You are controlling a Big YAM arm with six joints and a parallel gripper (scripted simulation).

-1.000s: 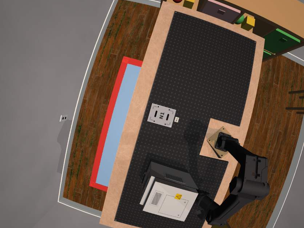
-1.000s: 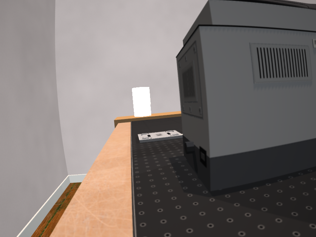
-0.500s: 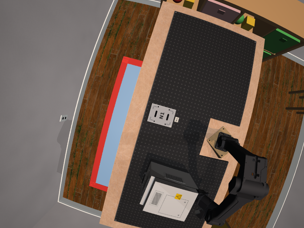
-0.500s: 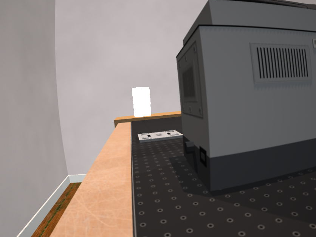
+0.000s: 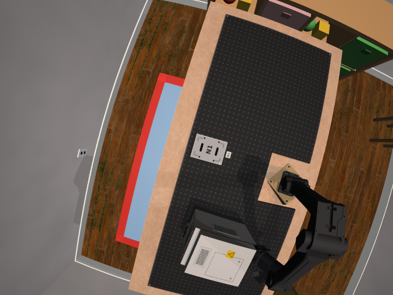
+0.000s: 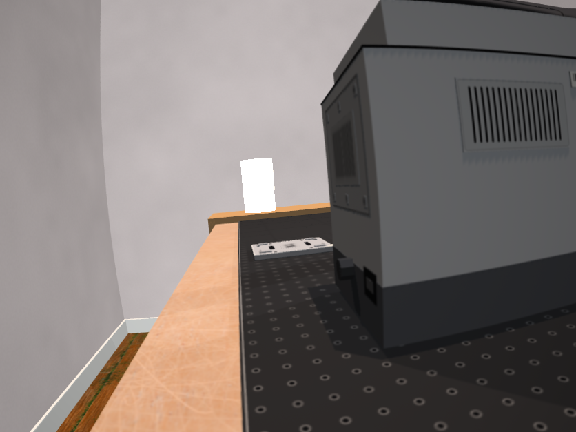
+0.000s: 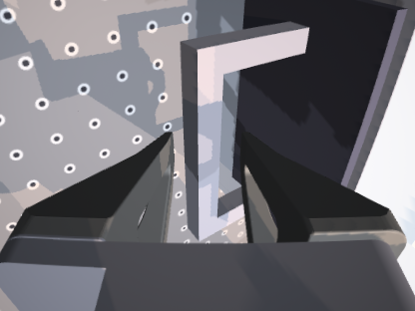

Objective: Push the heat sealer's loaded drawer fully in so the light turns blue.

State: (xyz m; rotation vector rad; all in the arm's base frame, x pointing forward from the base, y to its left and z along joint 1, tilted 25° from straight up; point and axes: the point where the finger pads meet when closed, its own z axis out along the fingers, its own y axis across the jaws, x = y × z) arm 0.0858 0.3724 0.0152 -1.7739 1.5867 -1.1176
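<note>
My hand is 120 mm short of the plate.
</note>
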